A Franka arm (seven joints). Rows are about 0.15 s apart.
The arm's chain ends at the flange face. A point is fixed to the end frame.
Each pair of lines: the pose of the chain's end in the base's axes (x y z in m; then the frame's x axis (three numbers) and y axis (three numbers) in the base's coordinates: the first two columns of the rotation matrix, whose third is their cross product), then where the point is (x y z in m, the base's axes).
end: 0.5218 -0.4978 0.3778 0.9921 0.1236 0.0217 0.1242 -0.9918 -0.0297
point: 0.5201 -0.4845 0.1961
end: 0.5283 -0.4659 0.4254 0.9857 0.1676 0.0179 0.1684 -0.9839 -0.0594
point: 0.5244 -0.4475 0.2442
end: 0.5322 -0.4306 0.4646 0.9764 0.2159 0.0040 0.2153 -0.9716 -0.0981
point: 0.5234 -0.4061 0.2843
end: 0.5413 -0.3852 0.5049 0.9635 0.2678 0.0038 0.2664 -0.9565 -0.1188
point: 0.5302 -0.3576 0.3251
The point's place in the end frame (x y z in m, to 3 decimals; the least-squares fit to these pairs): -0.004 -0.008 0.182
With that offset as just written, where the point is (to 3 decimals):
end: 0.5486 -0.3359 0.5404 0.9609 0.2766 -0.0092 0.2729 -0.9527 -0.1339
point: 0.534 -0.306 0.361
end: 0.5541 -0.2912 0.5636 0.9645 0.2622 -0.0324 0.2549 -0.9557 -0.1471
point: 0.536 -0.260 0.385
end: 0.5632 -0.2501 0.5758 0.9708 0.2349 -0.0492 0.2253 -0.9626 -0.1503
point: 0.542 -0.219 0.397
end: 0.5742 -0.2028 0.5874 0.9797 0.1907 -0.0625 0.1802 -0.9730 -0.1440
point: 0.553 -0.172 0.409
